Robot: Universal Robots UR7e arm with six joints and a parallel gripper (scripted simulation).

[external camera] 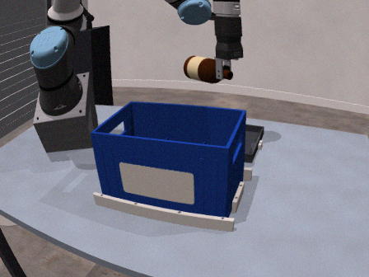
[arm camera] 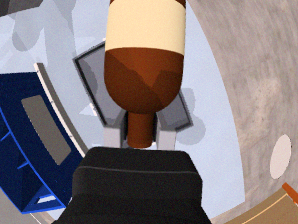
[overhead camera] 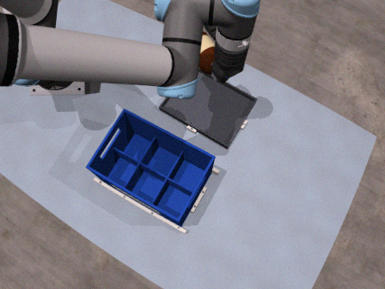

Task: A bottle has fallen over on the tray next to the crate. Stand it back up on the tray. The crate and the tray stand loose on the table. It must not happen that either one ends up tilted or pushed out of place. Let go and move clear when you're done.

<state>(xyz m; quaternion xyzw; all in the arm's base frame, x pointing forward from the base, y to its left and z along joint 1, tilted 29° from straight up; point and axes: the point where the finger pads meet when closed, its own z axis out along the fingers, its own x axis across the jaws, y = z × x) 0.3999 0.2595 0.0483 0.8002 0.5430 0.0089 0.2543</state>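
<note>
Now: the bottle 50 mm behind my hand, 20 mm to the left of it and 10 mm below it. Also, from my hand: dark tray 20 mm behind, 10 mm to the right, 190 mm below; blue crate 20 mm behind, 300 mm to the right, 120 mm below.
</note>
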